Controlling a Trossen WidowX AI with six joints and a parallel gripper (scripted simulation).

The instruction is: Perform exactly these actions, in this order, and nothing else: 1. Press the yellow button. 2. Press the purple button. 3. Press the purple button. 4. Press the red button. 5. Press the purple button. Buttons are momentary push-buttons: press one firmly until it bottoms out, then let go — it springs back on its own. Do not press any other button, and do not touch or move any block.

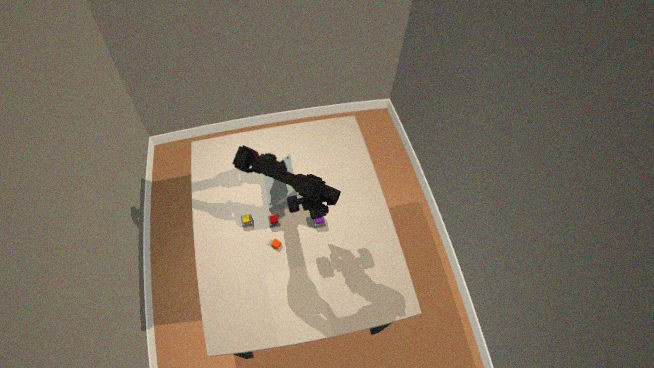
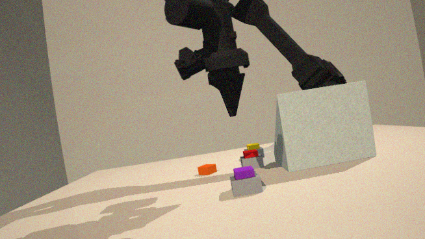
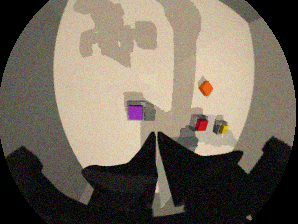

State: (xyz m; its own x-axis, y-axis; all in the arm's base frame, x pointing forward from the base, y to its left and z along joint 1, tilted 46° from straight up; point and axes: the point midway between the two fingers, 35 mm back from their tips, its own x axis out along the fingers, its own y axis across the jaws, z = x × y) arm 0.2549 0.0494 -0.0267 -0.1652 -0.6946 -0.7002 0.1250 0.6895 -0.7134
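Now: the red button 6 cm behind my gripper tip, 15 cm to the right of it and 10 cm below it. The rest, counted from my gripper tip: purple button (4 cm to the left, 10 cm below); then orange block (5 cm ahead, 18 cm to the right, 12 cm below); then yellow button (10 cm behind, 27 cm to the right, 10 cm below).
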